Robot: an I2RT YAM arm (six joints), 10 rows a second.
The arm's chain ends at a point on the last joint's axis. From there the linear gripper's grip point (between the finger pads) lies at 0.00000 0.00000 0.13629 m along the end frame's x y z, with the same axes.
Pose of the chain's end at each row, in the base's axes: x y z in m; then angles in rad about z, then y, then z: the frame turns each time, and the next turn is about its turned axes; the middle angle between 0 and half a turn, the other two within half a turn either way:
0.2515 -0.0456 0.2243 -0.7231 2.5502 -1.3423
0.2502 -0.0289 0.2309 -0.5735 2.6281 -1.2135
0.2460 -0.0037 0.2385 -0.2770 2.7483 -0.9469
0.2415 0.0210 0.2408 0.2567 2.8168 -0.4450
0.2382 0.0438 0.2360 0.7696 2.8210 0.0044
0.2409 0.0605 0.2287 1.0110 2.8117 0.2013
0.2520 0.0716 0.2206 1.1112 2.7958 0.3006
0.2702 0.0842 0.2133 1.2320 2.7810 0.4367
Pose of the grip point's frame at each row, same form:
0.3085 -0.0959 0.1112 -0.7231 2.5502 -1.3423
0.3064 -0.0652 0.1122 -0.5735 2.6281 -1.2135
0.2962 -0.0180 0.1126 -0.2770 2.7483 -0.9469
0.2836 0.0320 0.1116 0.2567 2.8168 -0.4450
0.2690 0.0737 0.1067 0.7696 2.8210 0.0044
0.2643 0.0979 0.0998 1.0110 2.8117 0.2013
0.2725 0.1130 0.0924 1.1112 2.7958 0.3006
0.2862 0.1296 0.0858 1.2320 2.7810 0.4367

